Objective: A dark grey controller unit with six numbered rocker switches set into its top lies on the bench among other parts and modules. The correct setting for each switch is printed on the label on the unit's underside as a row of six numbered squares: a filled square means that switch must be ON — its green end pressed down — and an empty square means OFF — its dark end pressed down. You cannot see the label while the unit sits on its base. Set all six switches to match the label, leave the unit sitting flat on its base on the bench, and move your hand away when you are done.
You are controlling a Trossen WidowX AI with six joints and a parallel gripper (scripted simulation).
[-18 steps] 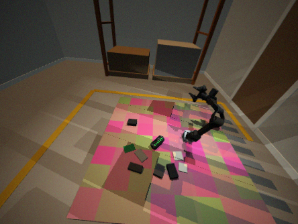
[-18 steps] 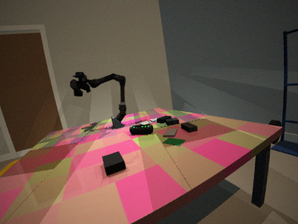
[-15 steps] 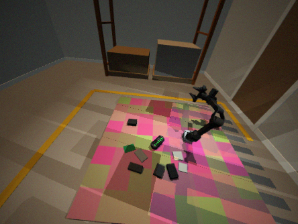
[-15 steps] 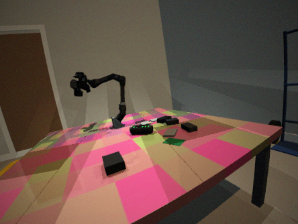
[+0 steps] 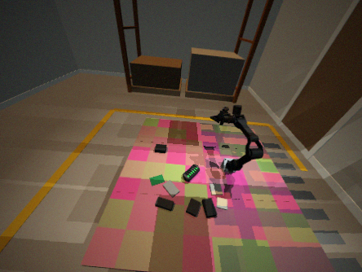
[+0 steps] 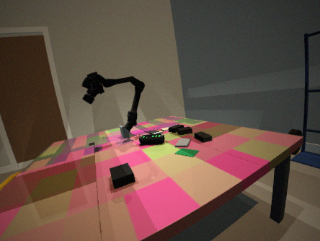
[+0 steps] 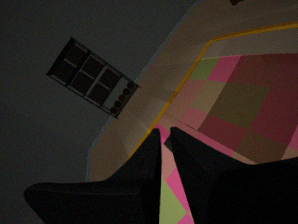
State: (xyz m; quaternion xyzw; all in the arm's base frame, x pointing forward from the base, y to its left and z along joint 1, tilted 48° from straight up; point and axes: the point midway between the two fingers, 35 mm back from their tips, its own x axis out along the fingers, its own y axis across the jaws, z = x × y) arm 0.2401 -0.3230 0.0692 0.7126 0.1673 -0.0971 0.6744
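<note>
Right now my gripper tip is 430 mm to the right of the grey plate, 360 mm above it and 210 mm short of it. Round my gripper tip: white block (380 mm to the left, 360 mm below, 110 mm behind); then black box (370 mm ahead, 350 mm below, 80 mm to the left); then green card (390 mm to the left, 360 mm below, 320 mm ahead).
</note>
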